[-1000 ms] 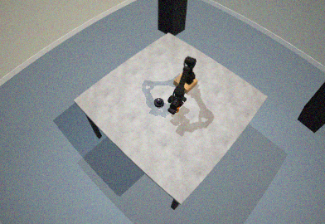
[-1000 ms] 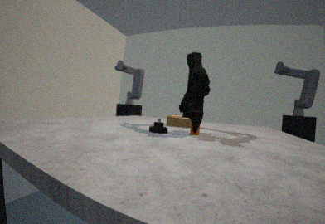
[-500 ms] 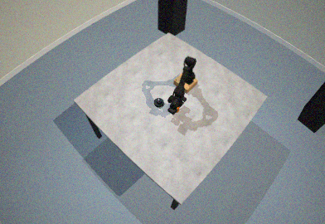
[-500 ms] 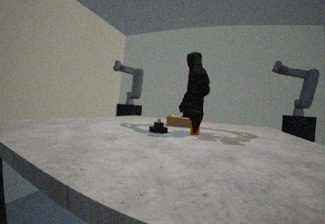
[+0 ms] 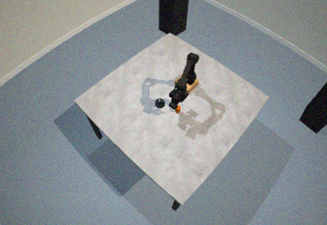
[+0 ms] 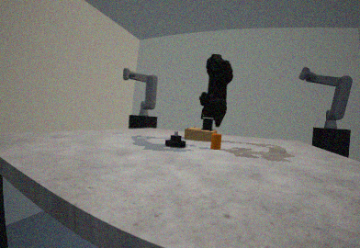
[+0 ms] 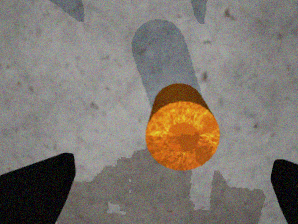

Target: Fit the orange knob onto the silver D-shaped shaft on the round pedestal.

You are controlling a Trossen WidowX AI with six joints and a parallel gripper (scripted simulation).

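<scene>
Now: gripper tip 5 cm above the orange knob. The rest, counted from my gripper tip: round black pedestal (5 cm ahead, 16 cm to the right, 6 cm below).
</scene>
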